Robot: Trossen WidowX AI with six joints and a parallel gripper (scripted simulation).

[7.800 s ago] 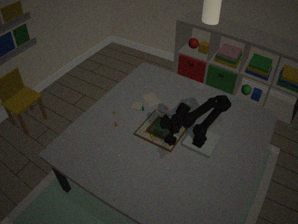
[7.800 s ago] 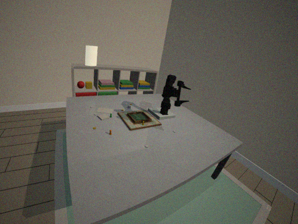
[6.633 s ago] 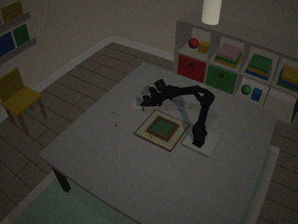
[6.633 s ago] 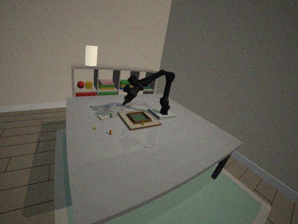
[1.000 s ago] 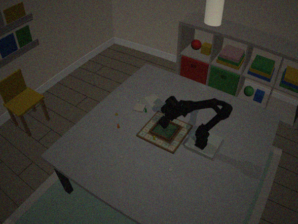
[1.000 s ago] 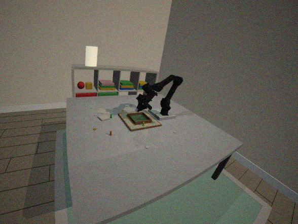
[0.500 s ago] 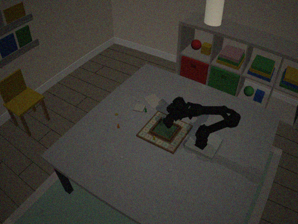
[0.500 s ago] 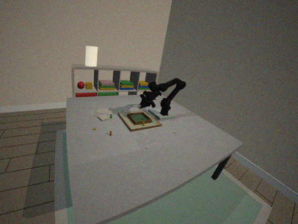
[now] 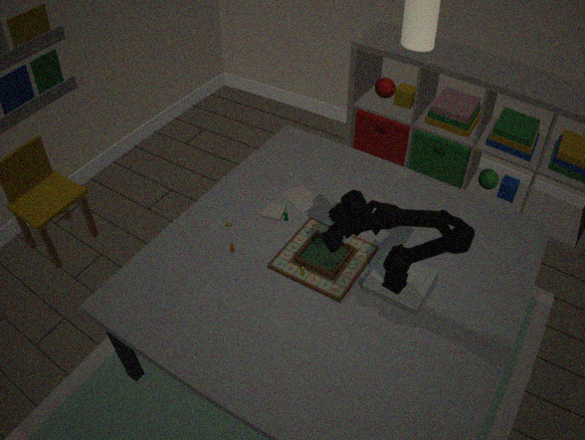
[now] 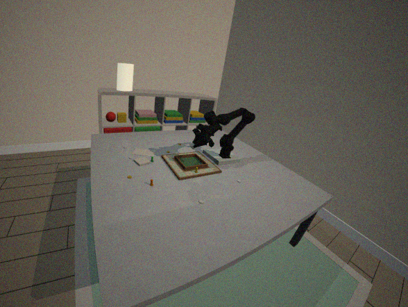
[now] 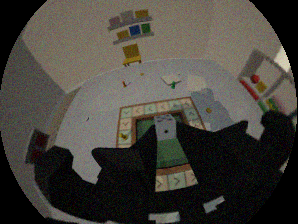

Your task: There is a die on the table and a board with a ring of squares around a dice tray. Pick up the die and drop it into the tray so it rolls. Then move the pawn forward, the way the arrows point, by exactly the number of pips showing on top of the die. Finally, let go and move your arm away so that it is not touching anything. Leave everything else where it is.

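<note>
Now: gripper tip 11 cm to the right of the yellow pawn and 10 cm above it. From my gripper tip the other things lie so: green dice tray: 12 cm below; green pawn: 23 cm ahead, 7 cm to the right, 11 cm below; orange pawn: 27 cm ahead, 18 cm to the left, 11 cm below.
</note>
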